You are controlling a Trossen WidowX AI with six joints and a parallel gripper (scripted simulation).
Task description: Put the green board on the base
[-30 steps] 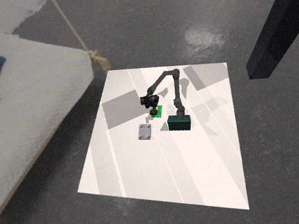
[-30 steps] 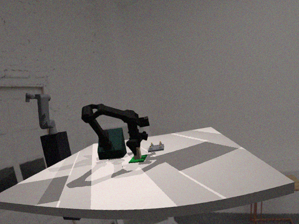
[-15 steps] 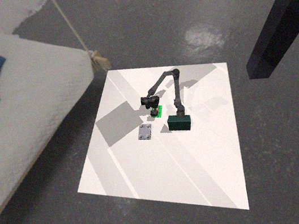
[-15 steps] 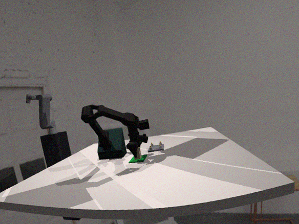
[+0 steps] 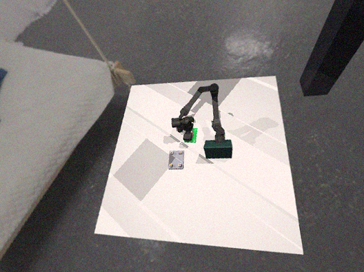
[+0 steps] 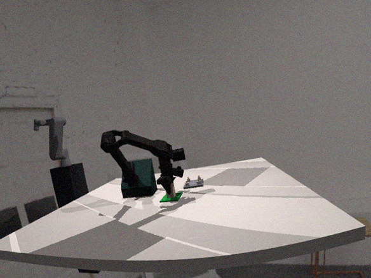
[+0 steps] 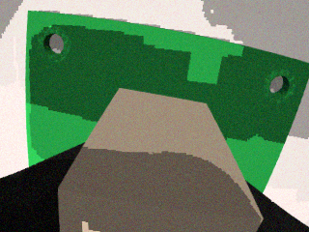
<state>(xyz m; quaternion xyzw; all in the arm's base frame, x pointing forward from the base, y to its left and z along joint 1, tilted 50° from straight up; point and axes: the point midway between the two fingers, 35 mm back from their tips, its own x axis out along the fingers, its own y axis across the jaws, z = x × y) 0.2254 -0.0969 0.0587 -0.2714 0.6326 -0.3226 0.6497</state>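
The grey base is 200 mm to the left of my gripper tip, 100 mm ahead of it and 20 mm below it. From my gripper tip the other things lie so: green board: right at my gripper tip.
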